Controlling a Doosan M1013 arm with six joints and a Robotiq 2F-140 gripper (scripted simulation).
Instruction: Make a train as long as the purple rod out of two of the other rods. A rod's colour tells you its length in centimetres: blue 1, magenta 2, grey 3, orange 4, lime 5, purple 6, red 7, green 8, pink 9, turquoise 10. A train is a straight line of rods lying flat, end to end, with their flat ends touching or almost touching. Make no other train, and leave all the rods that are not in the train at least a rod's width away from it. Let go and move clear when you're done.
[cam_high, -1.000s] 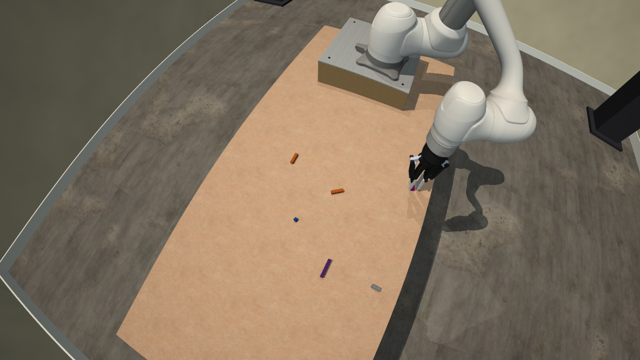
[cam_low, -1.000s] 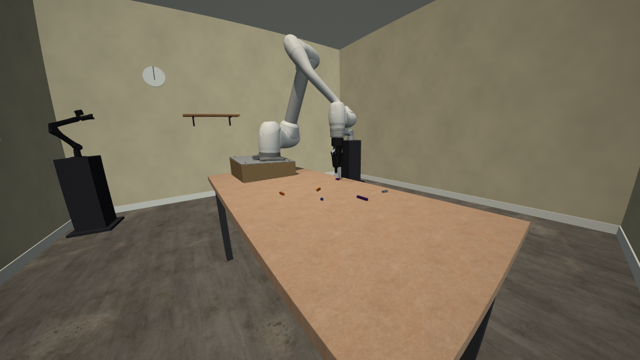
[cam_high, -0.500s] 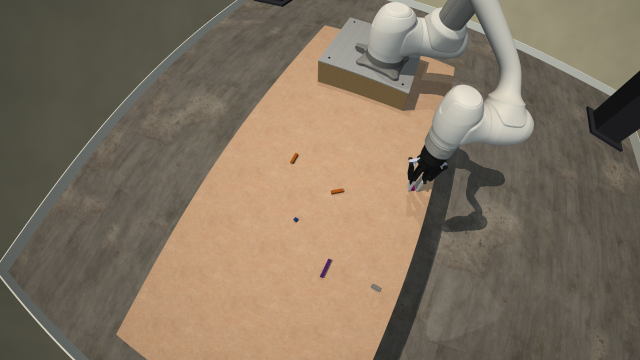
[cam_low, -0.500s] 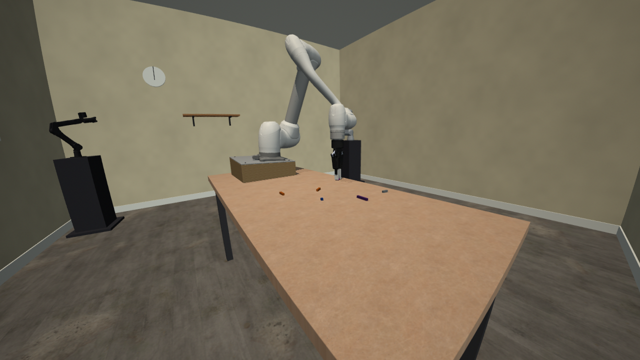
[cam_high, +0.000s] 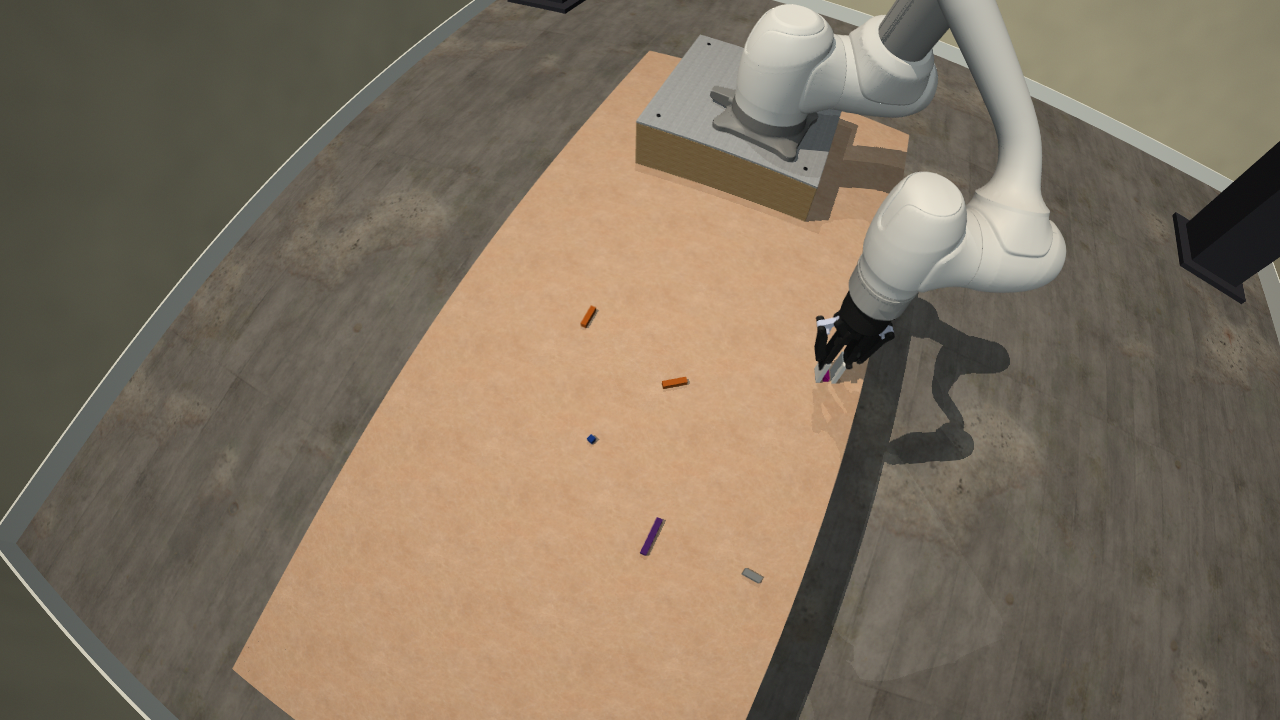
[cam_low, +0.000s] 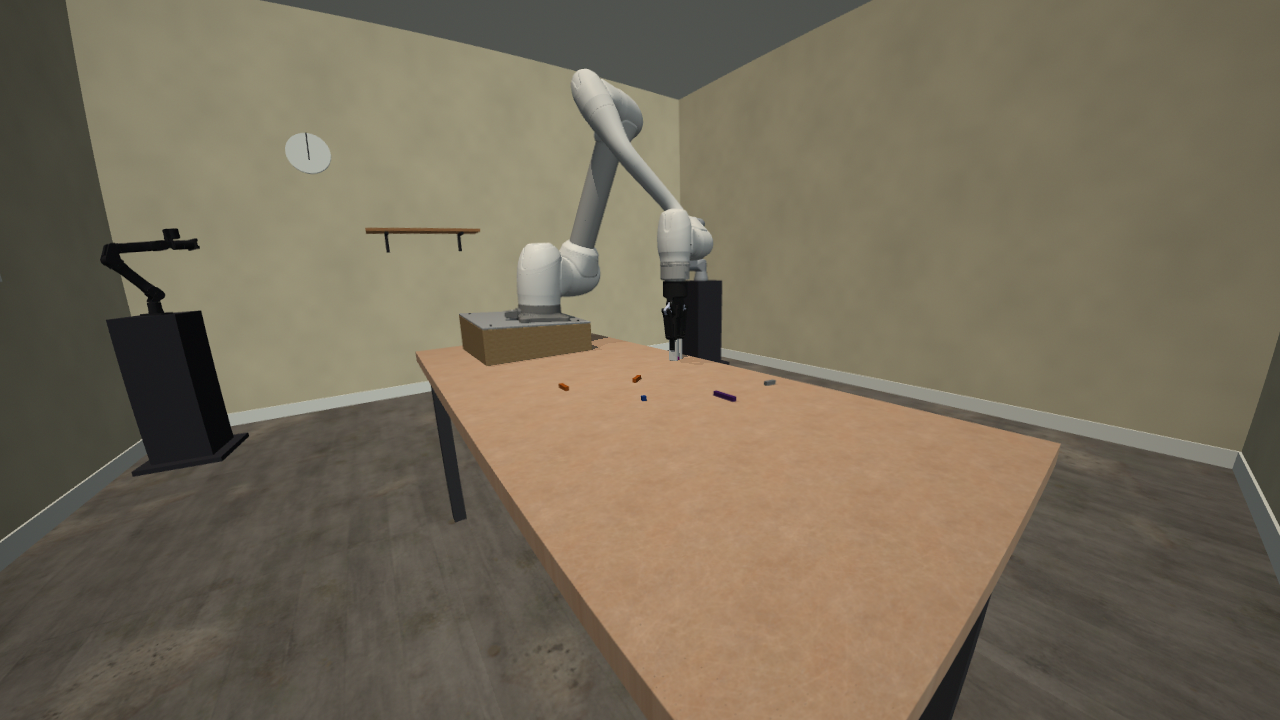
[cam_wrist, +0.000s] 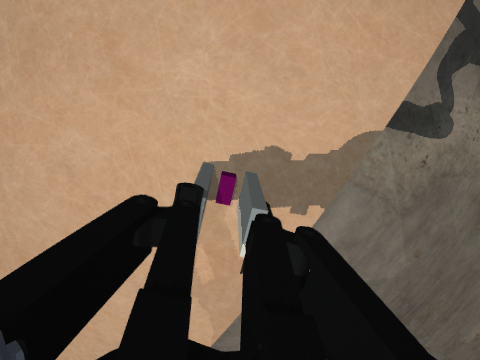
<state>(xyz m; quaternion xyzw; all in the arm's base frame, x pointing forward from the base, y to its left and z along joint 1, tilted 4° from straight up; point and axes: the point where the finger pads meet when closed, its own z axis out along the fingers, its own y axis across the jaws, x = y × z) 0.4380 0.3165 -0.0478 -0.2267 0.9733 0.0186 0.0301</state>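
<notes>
My hand is 30 mm above the magenta rod. Round my hand: purple rod 380 mm ahead, 130 mm to the right, 30 mm below; grey rod 360 mm ahead, 30 mm to the left, 30 mm below; orange rod 220 mm to the right, 140 mm ahead, 30 mm below.
</notes>
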